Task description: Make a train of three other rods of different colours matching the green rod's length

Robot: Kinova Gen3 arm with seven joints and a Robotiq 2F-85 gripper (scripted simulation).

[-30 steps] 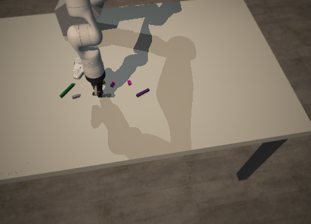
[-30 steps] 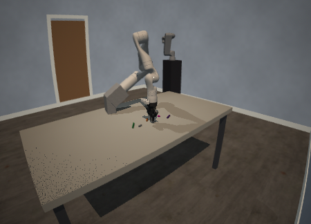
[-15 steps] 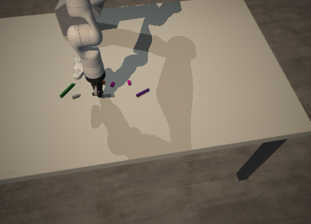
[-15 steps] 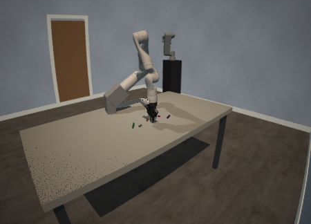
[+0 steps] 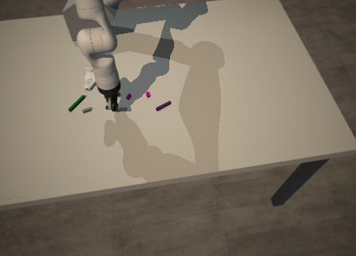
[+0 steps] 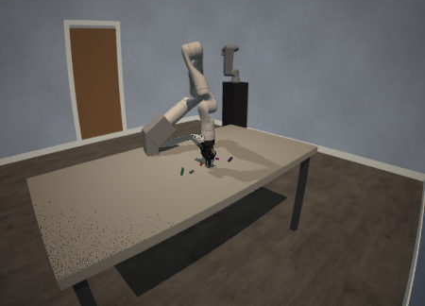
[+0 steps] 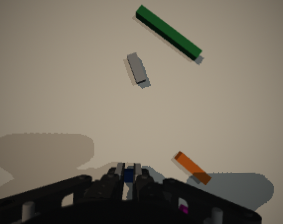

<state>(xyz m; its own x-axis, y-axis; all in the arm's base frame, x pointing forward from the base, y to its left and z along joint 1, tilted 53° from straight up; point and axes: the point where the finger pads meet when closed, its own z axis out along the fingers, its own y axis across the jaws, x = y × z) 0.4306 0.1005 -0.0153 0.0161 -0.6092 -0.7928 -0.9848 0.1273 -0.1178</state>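
The orange rod is 7 cm behind my hand, 1 cm to the right of it and 3 cm below it. From my hand the other things lie so: grey rod (11 cm to the right, 3 cm below); green rod (3 cm behind, 15 cm to the right, 3 cm below); blue rod (2 cm below).
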